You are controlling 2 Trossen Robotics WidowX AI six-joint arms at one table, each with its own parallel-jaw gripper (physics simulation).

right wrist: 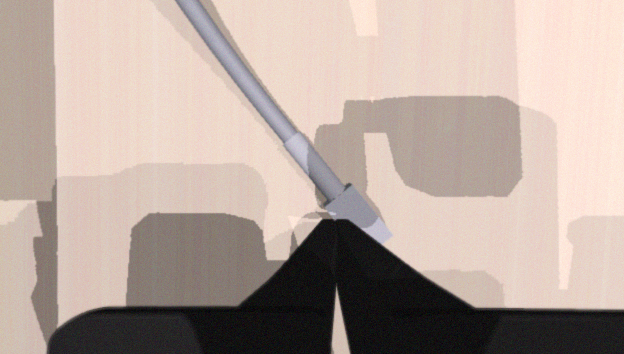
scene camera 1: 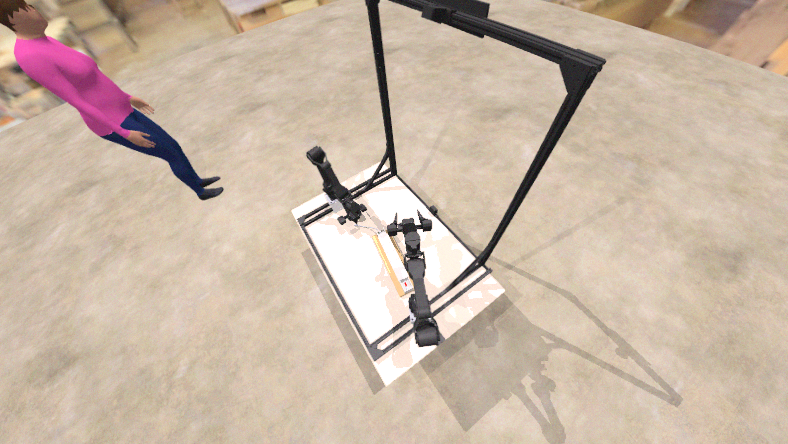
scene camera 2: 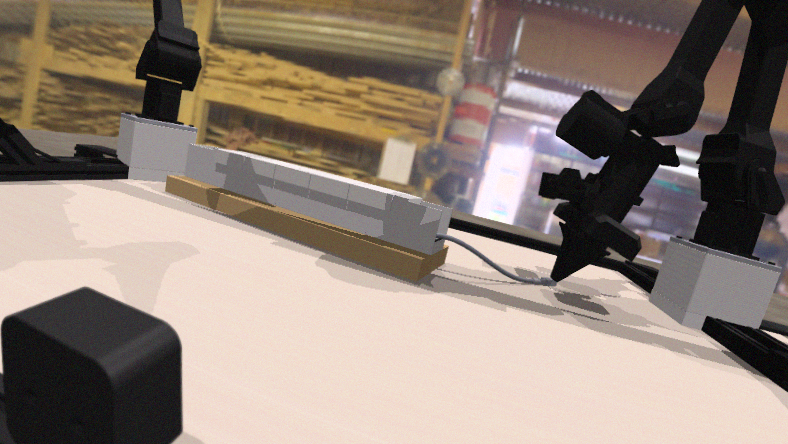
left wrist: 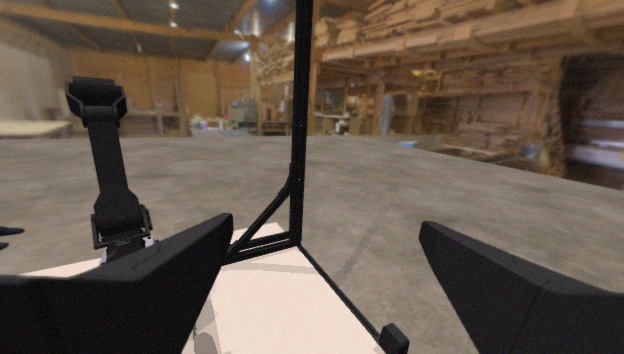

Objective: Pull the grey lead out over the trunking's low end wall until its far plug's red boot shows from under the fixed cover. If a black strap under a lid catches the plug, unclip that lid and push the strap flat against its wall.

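Seen in the pictures: left gripper, fingertip midpoint: (scene camera 1: 406, 211) (left wrist: 328, 225); right gripper, fingertip midpoint: (right wrist: 334, 232) (scene camera 1: 356, 223) (scene camera 2: 553, 279); left arm's base at its link origin: (scene camera 2: 159, 120); right arm's base at its link origin: (scene camera 1: 333, 195) (scene camera 2: 722, 250).
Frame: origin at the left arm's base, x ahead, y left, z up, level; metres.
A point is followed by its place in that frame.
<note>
The grey lidded trunking (scene camera 2: 317, 194) {x 0.351, y 0.090, z -0.043 m} (scene camera 1: 396, 261) lies on a wooden base (scene camera 2: 317, 240) {x 0.390, y 0.072, z -0.090 m} on the table. The grey lead (scene camera 2: 489, 262) {x 0.536, y 0.211, z -0.073 m} (right wrist: 240, 77) {x 0.560, y 0.261, z -0.088 m} comes out over its low end wall and curves down onto the table. The lead's near plug (right wrist: 356, 214) {x 0.579, y 0.315, z -0.089 m} (scene camera 2: 546, 280) {x 0.580, y 0.305, z -0.090 m} lies flat on the table. My right gripper (right wrist: 334, 232) {x 0.587, y 0.311, z -0.087 m} (scene camera 2: 556, 277) {x 0.587, y 0.311, z -0.087 m} (scene camera 1: 353, 219) {x 0.587, y 0.311, z -0.087 m} is shut with its tips together, touching the table right beside the plug, with nothing between the fingers. My left gripper (scene camera 1: 407, 217) {x 0.351, y 0.001, z 0.319 m} (left wrist: 328, 225) {x 0.351, y 0.001, z 0.319 m} is open and empty, raised above the trunking's middle. A small red mark (scene camera 1: 405, 285) {x 0.144, y 0.053, z -0.065 m} shows at the trunking's other end.
A black gantry frame (scene camera 1: 383, 88) {x 0.963, y 0.030, z 0.543 m} (left wrist: 298, 140) {x 0.961, y 0.033, z 0.271 m} stands over the table, with black rails (scene camera 1: 335, 282) {x 0.215, y 0.442, z -0.081 m} along the table's edges. A small black block (left wrist: 394, 338) {x 0.587, y -0.175, z -0.044 m} (scene camera 1: 434, 210) {x 0.580, y -0.184, z -0.045 m} sits at the table's side edge. A person's legs (scene camera 1: 190, 173) show on the floor at far left.
</note>
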